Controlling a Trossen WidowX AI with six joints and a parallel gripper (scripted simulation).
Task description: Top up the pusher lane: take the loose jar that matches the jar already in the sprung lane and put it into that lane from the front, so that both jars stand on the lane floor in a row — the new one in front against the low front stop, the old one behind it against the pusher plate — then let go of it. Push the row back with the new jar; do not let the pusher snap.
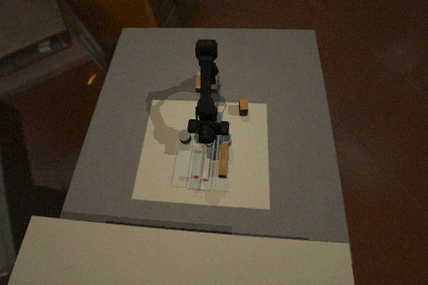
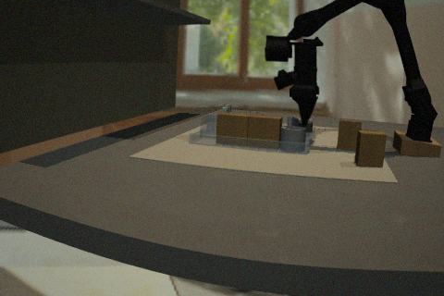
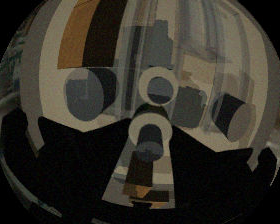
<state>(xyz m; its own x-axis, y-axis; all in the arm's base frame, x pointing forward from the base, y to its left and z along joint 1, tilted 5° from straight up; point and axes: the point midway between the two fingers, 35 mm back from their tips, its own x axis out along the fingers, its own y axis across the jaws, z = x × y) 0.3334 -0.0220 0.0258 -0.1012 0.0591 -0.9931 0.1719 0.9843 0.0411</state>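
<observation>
My gripper tip is 15 cm short of the clear lane rack, 5 cm to the left of it and 3 cm above it.
</observation>
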